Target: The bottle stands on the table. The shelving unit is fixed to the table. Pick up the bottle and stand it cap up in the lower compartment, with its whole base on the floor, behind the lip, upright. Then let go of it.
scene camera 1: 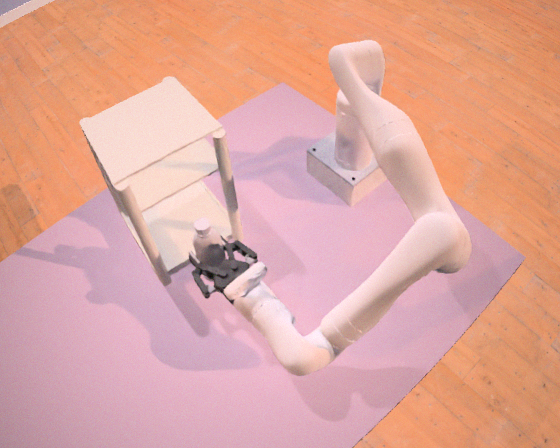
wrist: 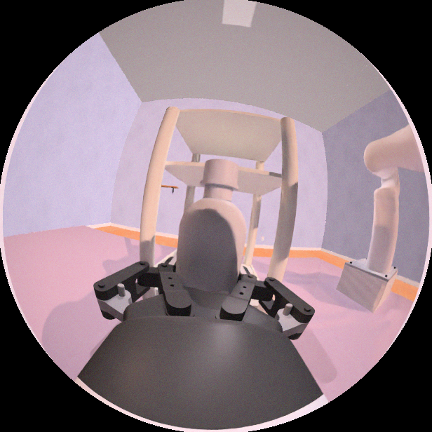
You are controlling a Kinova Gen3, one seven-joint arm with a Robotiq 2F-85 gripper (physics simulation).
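Pixels of known places: arm's base, origin of the base link: (scene camera 1: pixel 352 157).
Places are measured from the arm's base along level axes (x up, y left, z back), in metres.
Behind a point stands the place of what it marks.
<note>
The pinkish-white bottle (scene camera 1: pixel 205 244) @(x 0.088, y -0.042, z -0.442 m) (wrist: pixel 212 240) is upright, cap up. My gripper (scene camera 1: pixel 209 252) @(x 0.022, y -0.086, z -0.424 m) (wrist: pixel 207 265) is shut on its body from the front, level with the table. The bottle is at the open front of the shelving unit (scene camera 1: pixel 150 130) @(x 0.262, y -0.208, z -0.394 m) (wrist: pixel 230 132), between its two front posts. In the scene view it overlaps the front part of the lower compartment's floor (scene camera 1: pixel 170 240) @(x -0.062, y -0.208, z -0.436 m). The bottle's base is hidden by the gripper, so its height over the floor and its place relative to the lip cannot be told. The lip is mostly hidden behind the bottle and fingers.
The left front post (scene camera 1: pixel 142 230) @(x 0.133, y -0.135, z -0.516 m) (wrist: pixel 156 195) and right front post (scene camera 1: pixel 227 180) @(x 0.137, y -0.088, z -0.325 m) (wrist: pixel 288 195) flank the gripper; the right one is close to its finger. A middle shelf (scene camera 1: pixel 177 177) @(x 0.156, y -0.161, z -0.392 m) (wrist: pixel 255 181) lies above the lower compartment. The robot's base block (scene camera 1: pixel 330 175) @(x -0.026, y -0.019, z -0.065 m) (wrist: pixel 367 287) stands to the right.
</note>
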